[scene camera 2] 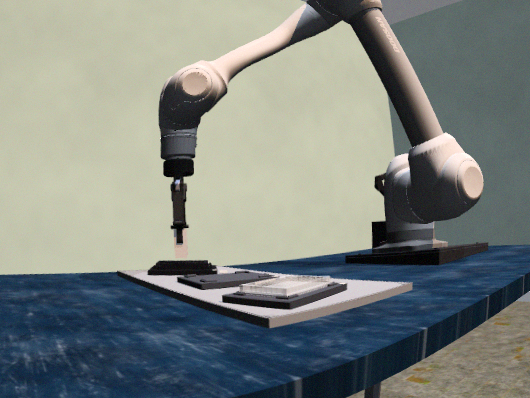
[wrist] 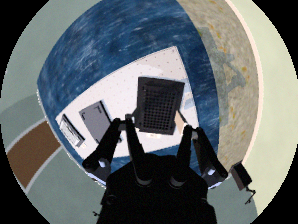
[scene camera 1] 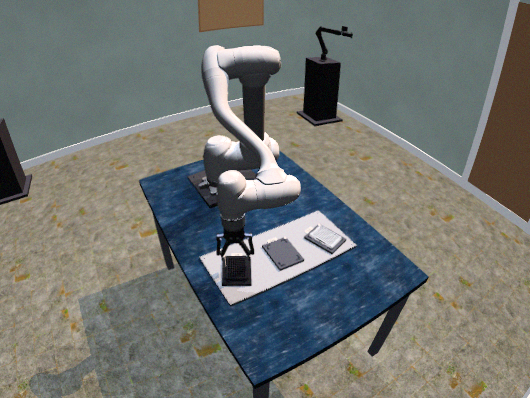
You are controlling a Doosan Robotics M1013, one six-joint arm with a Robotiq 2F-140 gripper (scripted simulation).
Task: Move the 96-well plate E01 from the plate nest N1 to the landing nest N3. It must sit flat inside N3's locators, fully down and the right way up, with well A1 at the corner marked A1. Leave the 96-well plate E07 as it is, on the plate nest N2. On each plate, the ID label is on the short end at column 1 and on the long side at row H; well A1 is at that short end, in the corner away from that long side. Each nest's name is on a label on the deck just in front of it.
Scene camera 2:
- gripper: 182, 256
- clear 96-well plate: 285, 286
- dark nest: 227, 280
